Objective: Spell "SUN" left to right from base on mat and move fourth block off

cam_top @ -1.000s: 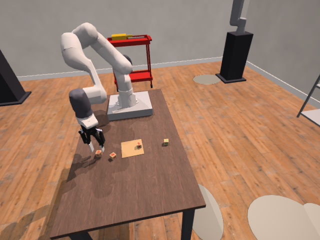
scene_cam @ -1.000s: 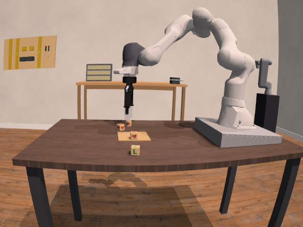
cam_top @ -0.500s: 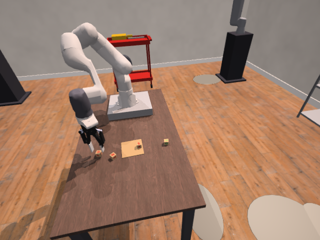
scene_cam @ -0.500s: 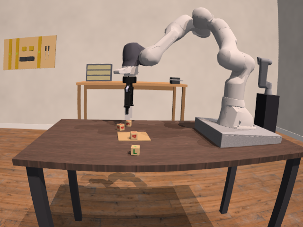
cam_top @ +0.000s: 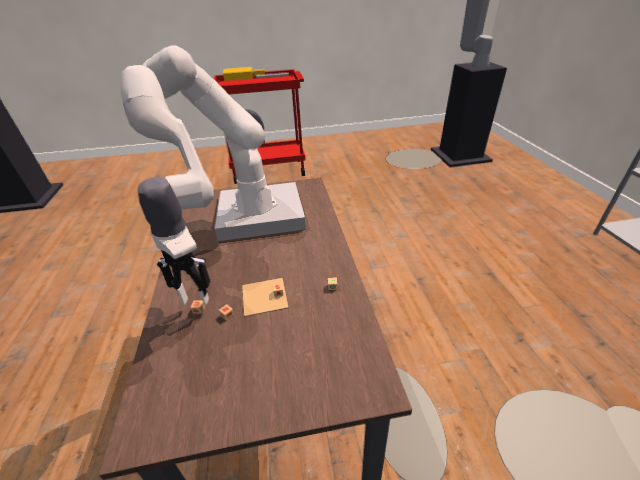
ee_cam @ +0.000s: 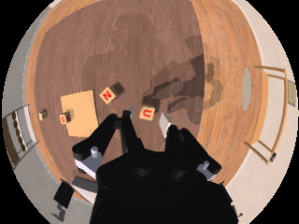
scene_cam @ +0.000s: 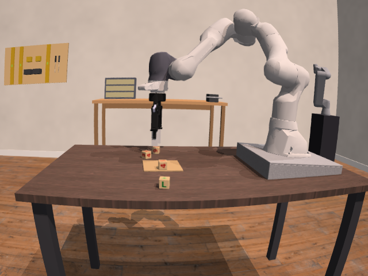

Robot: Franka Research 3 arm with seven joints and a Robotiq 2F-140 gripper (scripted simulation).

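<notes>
Now: the U block 50 mm below my hand. Round my hand: mat (210 mm to the left, 70 mm below, 10 mm behind); then S block (260 mm to the left, 50 mm below, 10 mm behind); then N block (90 mm to the left, 50 mm below, 40 mm ahead).
</notes>
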